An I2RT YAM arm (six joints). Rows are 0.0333 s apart.
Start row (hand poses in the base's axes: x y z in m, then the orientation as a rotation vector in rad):
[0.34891, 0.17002, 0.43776, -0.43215, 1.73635, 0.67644]
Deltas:
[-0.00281, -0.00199, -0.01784, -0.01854, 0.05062, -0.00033]
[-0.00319, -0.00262, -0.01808, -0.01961, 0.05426, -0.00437]
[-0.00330, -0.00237, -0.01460, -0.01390, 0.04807, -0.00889]
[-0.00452, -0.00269, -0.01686, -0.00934, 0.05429, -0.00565]
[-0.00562, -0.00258, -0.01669, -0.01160, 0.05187, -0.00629]
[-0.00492, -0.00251, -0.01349, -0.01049, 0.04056, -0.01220]
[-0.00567, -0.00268, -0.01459, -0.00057, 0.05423, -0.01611]
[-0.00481, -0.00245, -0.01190, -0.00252, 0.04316, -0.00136]
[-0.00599, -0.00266, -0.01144, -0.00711, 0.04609, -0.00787]
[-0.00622, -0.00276, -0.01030, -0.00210, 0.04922, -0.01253]
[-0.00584, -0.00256, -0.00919, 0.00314, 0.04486, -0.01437]
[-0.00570, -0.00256, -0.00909, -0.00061, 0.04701, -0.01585]
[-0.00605, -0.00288, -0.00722, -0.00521, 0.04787, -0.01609]
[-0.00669, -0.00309, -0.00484, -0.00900, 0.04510, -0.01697]
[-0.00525, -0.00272, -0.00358, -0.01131, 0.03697, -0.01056]
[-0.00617, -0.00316, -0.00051, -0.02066, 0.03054, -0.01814]
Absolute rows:
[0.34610, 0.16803, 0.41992, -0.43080, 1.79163, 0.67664]
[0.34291, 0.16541, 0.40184, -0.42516, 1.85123, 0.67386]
[0.33961, 0.16304, 0.38724, -0.41276, 1.90310, 0.67074]
[0.33509, 0.16035, 0.37038, -0.39854, 1.95866, 0.67565]
[0.32947, 0.15777, 0.35369, -0.38524, 2.01287, 0.67692]
[0.32455, 0.15526, 0.34020, -0.36781, 2.05628, 0.67172]
[0.31888, 0.15258, 0.32561, -0.33633, 2.10865, 0.67806]
[0.31407, 0.15013, 0.31371, -0.32426, 2.15061, 0.68751]
[0.30808, 0.14747, 0.30227, -0.30630, 2.19733, 0.68913]
[0.30186, 0.14471, 0.29197, -0.27913, 2.24490, 0.69427]
[0.29602, 0.14215, 0.28278, -0.24791, 2.28597, 0.70279]
[0.29032, 0.13959, 0.27369, -0.21543, 2.33027, 0.70671]
[0.28427, 0.13671, 0.26647, -0.18376, 2.37692, 0.70512]
[0.27758, 0.13362, 0.26163, -0.15284, 2.42208, 0.69754]
[0.27233, 0.13090, 0.25805, -0.13272, 2.46068, 0.68773]
[0.26616, 0.12774, 0.25754, -0.10848, 2.49565, 0.66133]

